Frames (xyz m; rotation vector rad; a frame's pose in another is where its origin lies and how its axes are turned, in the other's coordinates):
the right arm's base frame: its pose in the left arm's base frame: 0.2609 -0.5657 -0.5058 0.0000 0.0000 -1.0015
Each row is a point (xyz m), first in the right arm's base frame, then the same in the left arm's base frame.
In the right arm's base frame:
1: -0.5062 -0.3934 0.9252
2: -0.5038 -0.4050 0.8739
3: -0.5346 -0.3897 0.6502
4: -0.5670 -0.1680 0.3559
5: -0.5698 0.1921 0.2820
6: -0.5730 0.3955 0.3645
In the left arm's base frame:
1: -0.3433 -0.3514 0.4194
2: -0.3518 -0.3597 0.3681
3: -0.3555 -0.3255 0.1444
4: -0.1862 -0.1787 -0.1499
5: 0.1156 0.0178 -0.2238
6: 0.2852 0.1301 -0.1413

